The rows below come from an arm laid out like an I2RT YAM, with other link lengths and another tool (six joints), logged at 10 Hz.
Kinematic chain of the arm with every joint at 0, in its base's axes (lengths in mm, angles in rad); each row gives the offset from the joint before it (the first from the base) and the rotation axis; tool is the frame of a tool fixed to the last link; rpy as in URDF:
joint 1: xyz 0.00 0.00 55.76 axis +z
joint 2: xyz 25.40 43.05 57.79 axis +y
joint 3: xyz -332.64 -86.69 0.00 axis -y
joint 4: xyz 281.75 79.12 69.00 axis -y
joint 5: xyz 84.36 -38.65 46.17 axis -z
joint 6: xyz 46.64 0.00 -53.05 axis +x
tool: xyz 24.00 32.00 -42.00 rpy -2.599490 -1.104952 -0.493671
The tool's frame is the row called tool.
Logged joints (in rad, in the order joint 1, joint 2, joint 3, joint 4, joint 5, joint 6), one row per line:
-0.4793, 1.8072, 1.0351, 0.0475, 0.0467, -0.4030
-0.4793, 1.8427, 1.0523, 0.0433, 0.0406, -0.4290
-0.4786, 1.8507, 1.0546, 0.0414, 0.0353, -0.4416
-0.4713, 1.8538, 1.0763, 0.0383, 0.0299, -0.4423
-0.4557, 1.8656, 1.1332, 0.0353, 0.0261, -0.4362
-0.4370, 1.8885, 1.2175, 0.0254, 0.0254, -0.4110
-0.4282, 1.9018, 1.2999, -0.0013, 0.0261, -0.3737
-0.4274, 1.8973, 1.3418, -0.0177, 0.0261, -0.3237
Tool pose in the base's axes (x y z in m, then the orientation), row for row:
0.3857, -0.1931, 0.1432, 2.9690, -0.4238, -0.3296
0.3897, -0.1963, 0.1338, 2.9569, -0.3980, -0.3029
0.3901, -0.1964, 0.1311, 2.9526, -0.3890, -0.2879
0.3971, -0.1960, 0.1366, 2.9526, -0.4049, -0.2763
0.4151, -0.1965, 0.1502, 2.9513, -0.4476, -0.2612
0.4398, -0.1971, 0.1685, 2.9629, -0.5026, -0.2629
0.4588, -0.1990, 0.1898, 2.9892, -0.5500, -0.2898
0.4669, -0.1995, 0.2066, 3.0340, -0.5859, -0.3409
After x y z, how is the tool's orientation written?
As angles about the fixed x, y, z axes (roll, pitch, yaw), in radians.
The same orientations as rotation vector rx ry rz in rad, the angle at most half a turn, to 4 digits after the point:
2.8029, -0.5199, 0.5644
2.8131, -0.4832, 0.5291
2.8183, -0.4624, 0.5179
2.8163, -0.4476, 0.5424
2.8032, -0.4303, 0.6046
2.7892, -0.4342, 0.6851
2.7795, -0.4669, 0.7556
2.7779, -0.5247, 0.8144

